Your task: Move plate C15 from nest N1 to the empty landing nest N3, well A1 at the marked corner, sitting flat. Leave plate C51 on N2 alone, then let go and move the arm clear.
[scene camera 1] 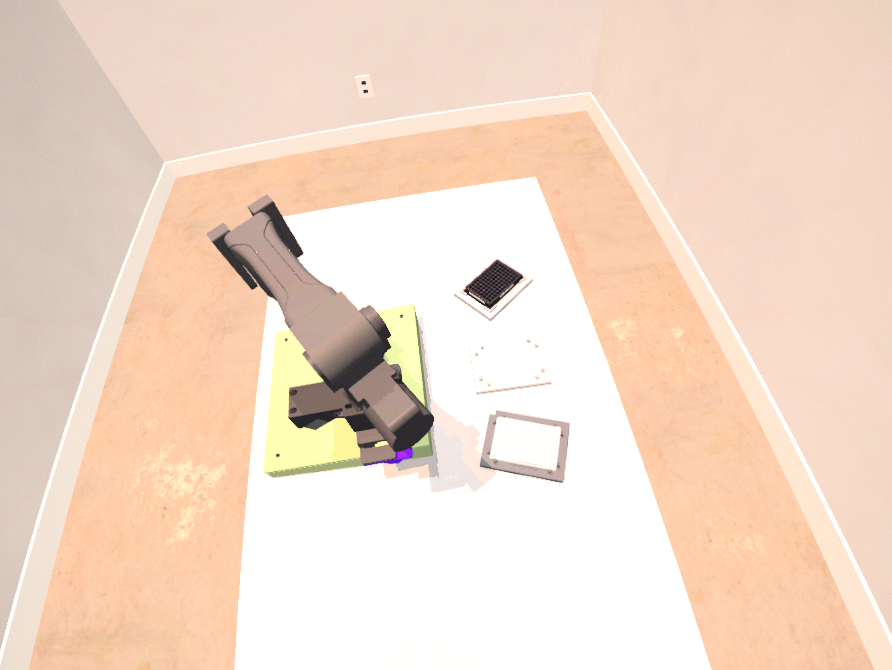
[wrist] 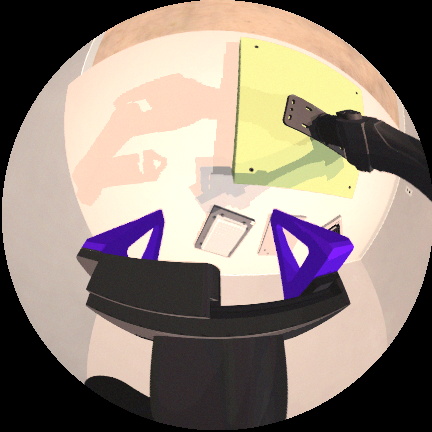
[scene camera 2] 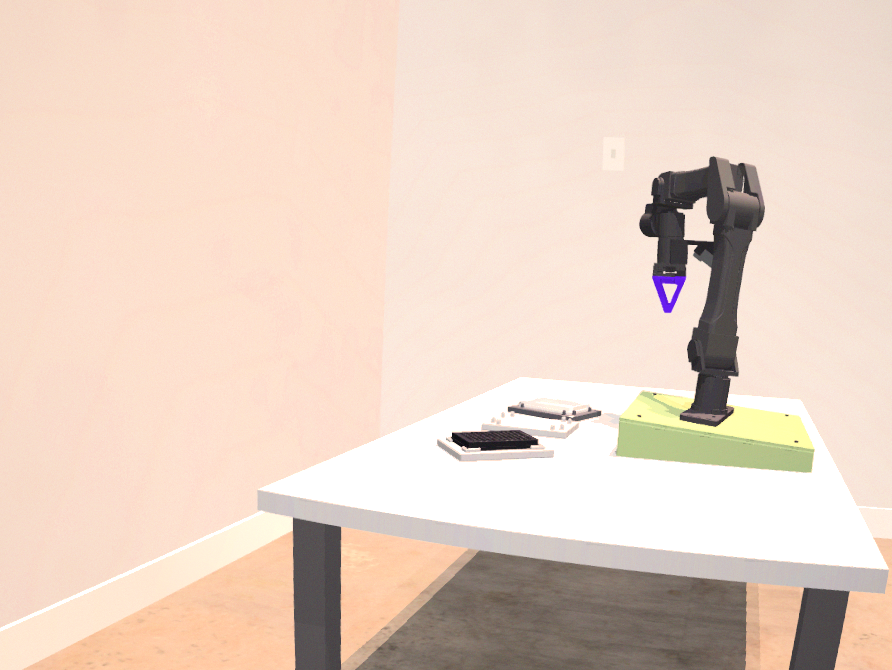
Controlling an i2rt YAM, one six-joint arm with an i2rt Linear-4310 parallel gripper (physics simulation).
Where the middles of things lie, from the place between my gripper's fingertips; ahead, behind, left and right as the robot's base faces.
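Scene:
My gripper: a fair way above the black perforated plate (scene camera 1: 489,287), a fair way short of it, far to the right of it.

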